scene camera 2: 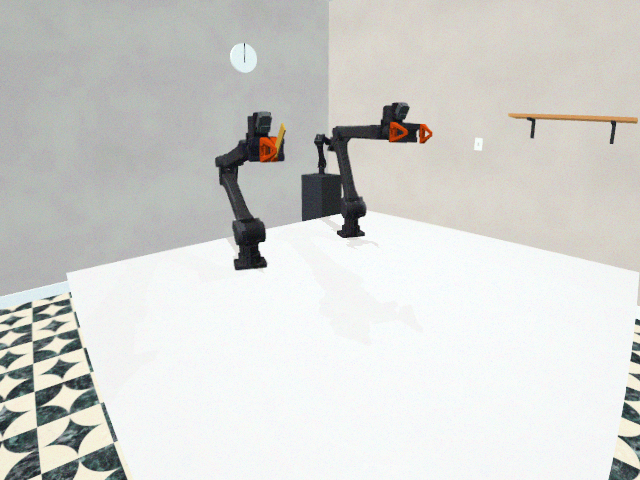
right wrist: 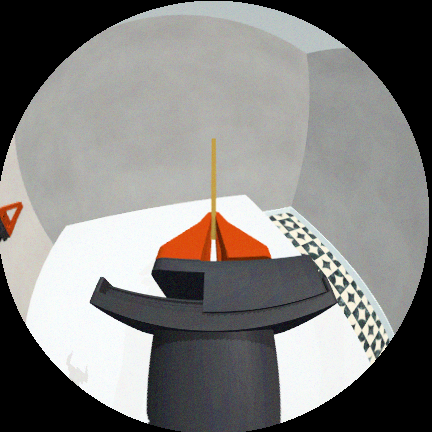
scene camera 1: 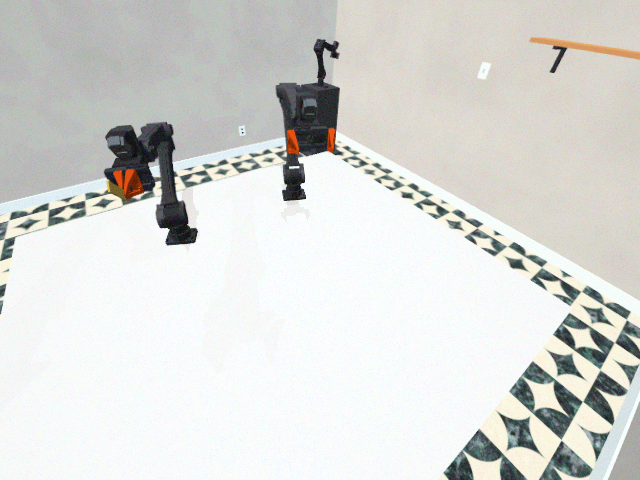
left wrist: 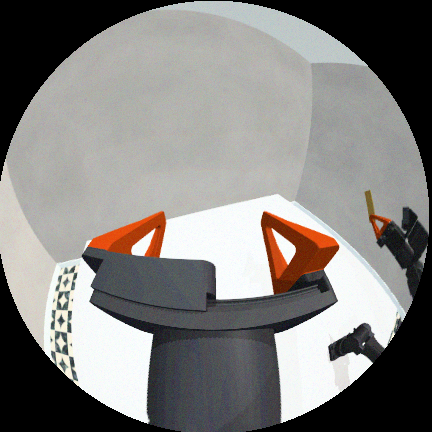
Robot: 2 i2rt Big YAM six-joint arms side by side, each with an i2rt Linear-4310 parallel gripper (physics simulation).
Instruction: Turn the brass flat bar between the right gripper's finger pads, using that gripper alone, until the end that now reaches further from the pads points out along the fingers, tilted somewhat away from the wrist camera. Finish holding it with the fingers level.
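Where they show: left gripper, fingertip midpoint: [scene camera 2: 419, 133] [scene camera 1: 315, 151] [left wrist: 212, 216]; right gripper, fingertip midpoint: [scene camera 2: 277, 150] [right wrist: 213, 217] [scene camera 1: 124, 197] [left wrist: 369, 215]; left arm's base, link origin: [scene camera 2: 350, 234] [scene camera 1: 293, 195]; right arm's base, link origin: [scene camera 2: 250, 265] [scene camera 1: 182, 237] [left wrist: 337, 347].
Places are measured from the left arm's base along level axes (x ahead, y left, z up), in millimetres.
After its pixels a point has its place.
Note:
The brass flat bar [scene camera 1: 114, 190] {x 642, y -476, z 474 mm} [scene camera 2: 280, 138] {x 637, y -481, z 464 mm} [left wrist: 369, 202] {x 628, y -478, z 466 mm} [right wrist: 213, 175] {x 617, y -482, z 471 mm} is a thin yellow strip held between the right gripper's finger pads. My right gripper [scene camera 1: 127, 196] {x 607, y -483, z 434 mm} [scene camera 2: 277, 150] {x 607, y -483, z 434 mm} [left wrist: 369, 215] {x 607, y -483, z 434 mm} is shut on it. In scene camera 2 and the left wrist view the bar's long end rises from the fingertips, steeply upward and tilted toward the wrist camera's side. In the right wrist view it is edge-on, upright in the picture; its short end lies between the fingers. The right fingers look about level. My left gripper [scene camera 1: 312, 151] {x 529, y 0, z 486 mm} [scene camera 2: 419, 133] {x 529, y 0, z 486 mm} [left wrist: 212, 216] {x 529, y 0, z 486 mm} is wide open and empty.
Both arms stand on a white table top [scene camera 1: 320, 330] {x 796, y -22, z 0 mm} [scene camera 2: 361, 382] {x 991, y -410, z 0 mm}, their grippers raised well above it. A dark pedestal [scene camera 2: 321, 196] with a small arm on it stands behind. A wooden shelf [scene camera 1: 589, 47] [scene camera 2: 573, 118] is on the wall at the right.

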